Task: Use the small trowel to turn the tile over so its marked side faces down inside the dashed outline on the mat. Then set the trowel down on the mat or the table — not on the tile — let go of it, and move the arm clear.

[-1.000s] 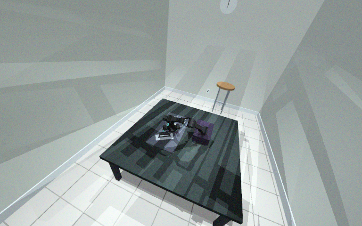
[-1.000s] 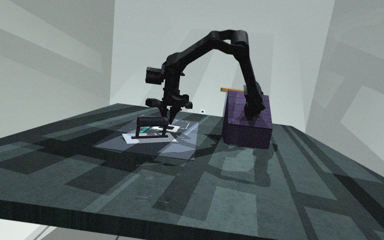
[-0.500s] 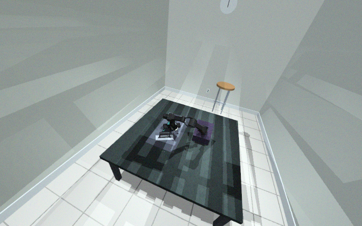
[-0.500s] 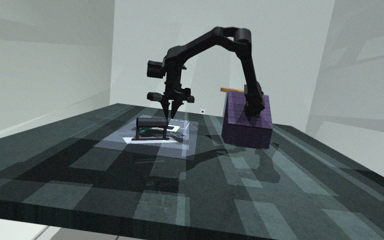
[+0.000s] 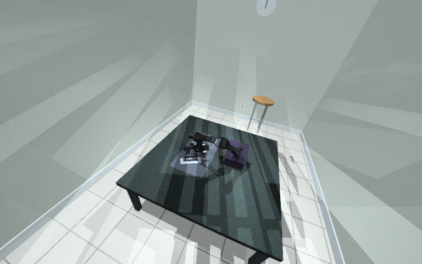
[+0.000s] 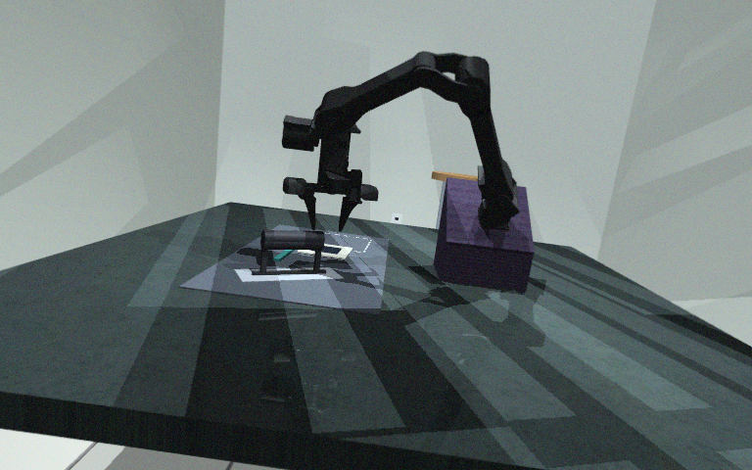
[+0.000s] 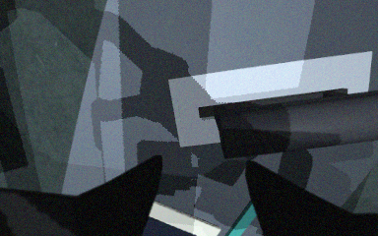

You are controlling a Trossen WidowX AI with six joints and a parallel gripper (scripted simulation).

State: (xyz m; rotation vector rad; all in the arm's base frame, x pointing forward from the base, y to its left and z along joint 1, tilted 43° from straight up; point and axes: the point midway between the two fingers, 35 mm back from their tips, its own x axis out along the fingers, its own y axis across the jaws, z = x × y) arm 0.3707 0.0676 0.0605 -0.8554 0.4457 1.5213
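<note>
Right now the small trowel is 5 cm below my gripper tip, 4 cm ahead of it and 3 cm to the left of it. The rest, counted from my gripper tip: grey mat (13 cm to the right, 11 cm below, 3 cm ahead); then teal piece (17 cm to the right, 9 cm below, 9 cm ahead); then tile (18 cm to the right, 8 cm below, 1 cm ahead).
</note>
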